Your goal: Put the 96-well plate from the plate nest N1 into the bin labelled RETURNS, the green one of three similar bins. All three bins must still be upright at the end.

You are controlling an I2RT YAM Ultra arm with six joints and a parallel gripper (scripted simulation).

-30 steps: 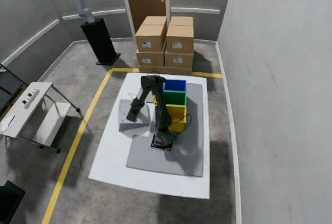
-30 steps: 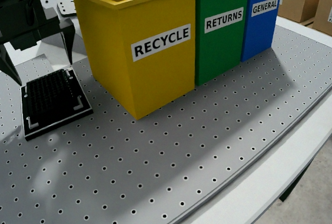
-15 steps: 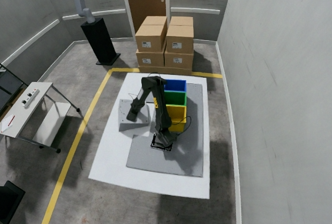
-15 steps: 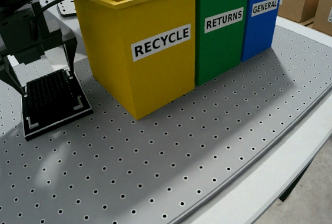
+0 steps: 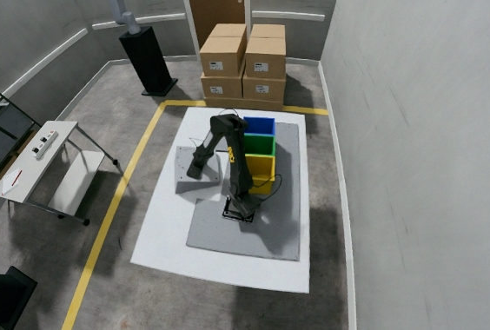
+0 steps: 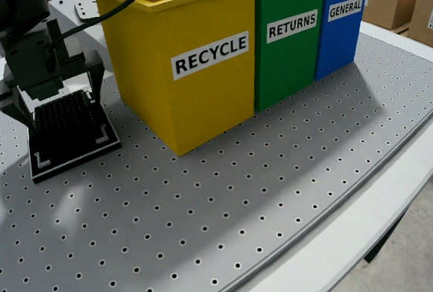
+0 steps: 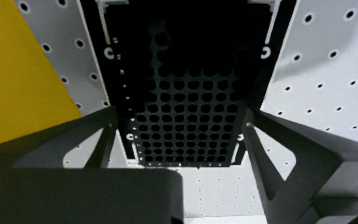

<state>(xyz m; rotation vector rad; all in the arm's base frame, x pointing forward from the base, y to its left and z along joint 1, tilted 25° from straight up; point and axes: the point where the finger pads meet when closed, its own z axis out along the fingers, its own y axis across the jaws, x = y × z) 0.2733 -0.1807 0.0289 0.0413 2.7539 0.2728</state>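
My gripper is now 1 cm above the black 96-well plate. From my hand the other things lie so: green RETURNS bin: 29 cm to the left, 6 cm above, 3 cm ahead; black plate nest N1: 2 cm below, 1 cm to the right; yellow RECYCLE bin: 16 cm to the left, 6 cm above, 5 cm ahead.
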